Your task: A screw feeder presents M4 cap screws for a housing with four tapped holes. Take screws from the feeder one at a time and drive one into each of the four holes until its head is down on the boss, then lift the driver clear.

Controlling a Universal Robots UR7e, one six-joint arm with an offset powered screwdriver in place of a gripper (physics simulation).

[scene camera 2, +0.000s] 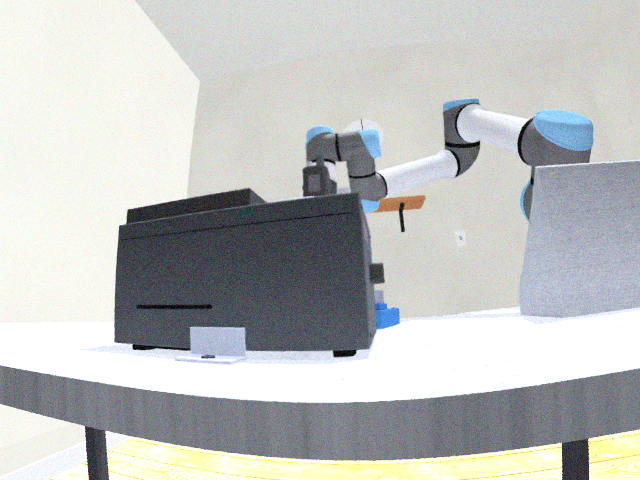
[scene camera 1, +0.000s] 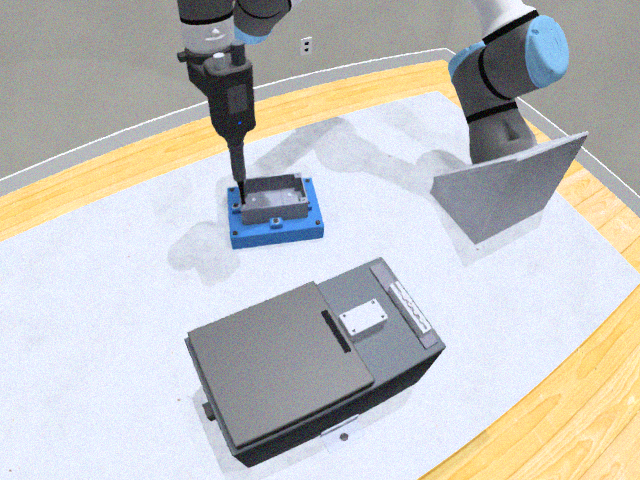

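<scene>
The screwdriver is upright, its bit down at the left front corner of the grey housing. Whether a screw is under the bit, and how deep, is hidden. The open-topped housing sits in a blue fixture. A dark spot shows at its right front corner; I cannot tell whether it is a hole or a screw head. The dark grey feeder stands apart from the fixture, with a white strip along one end of its top. Single screws there are too small to make out. In scene camera 2 the feeder hides the bit.
A white block with small corner holes sits on the feeder's top. A small bracket stands beside the feeder. A tilted grey panel stands by the arm's base. The arm reaches over the table from there.
</scene>
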